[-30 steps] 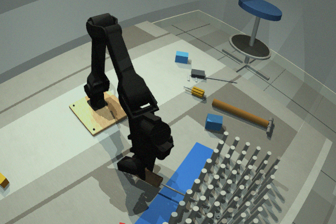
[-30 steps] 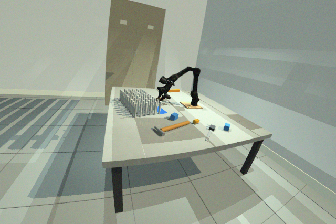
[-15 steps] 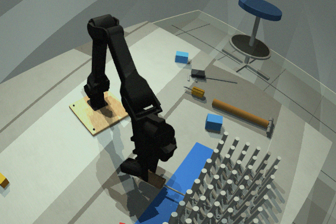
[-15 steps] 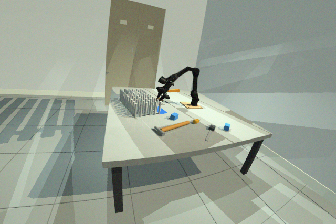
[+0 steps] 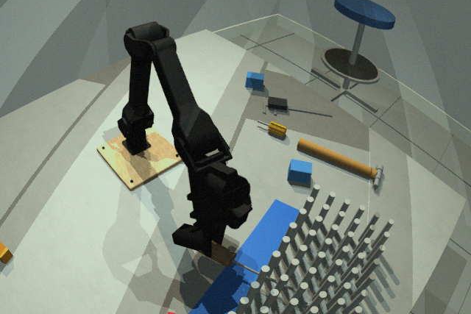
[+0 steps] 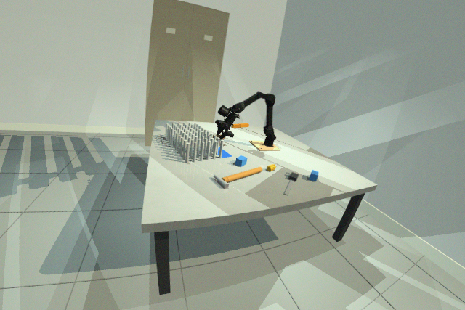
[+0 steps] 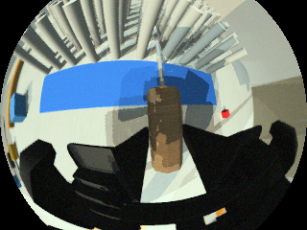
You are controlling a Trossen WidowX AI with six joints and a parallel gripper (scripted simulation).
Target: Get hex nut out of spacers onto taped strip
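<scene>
The blue taped strip lies 6 cm to the left of my gripper tip, 6 cm ahead of it and 4 cm below it. Round my gripper tip: yellow-handled screwdriver 42 cm to the left, 22 cm behind, 2 cm below; small red cube 17 cm to the right, 6 cm ahead, 3 cm below; hex nut 23 cm ahead, 7 cm to the left, 3 cm below.
</scene>
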